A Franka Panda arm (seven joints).
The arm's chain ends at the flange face. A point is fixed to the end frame.
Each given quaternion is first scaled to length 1.
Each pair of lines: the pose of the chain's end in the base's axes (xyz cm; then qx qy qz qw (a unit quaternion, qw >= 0)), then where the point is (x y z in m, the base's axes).
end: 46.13 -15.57 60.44 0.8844 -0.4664 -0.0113 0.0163
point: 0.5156 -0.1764 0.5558
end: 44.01 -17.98 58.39 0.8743 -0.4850 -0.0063 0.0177
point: 0.4939 -0.2032 0.5359
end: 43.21 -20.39 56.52 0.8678 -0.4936 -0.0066 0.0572
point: 0.4835 -0.2317 0.5170
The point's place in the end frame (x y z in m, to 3 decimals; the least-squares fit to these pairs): 0.048 -0.035 0.047
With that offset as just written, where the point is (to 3 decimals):
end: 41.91 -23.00 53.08 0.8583 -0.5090 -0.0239 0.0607
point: 0.468 -0.259 0.481
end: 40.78 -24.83 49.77 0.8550 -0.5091 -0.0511 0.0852
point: 0.453 -0.279 0.445
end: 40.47 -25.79 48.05 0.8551 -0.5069 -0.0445 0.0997
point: 0.450 -0.290 0.428
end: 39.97 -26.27 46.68 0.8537 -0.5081 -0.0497 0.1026
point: 0.444 -0.295 0.414
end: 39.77 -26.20 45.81 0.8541 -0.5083 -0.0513 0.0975
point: 0.442 -0.293 0.405
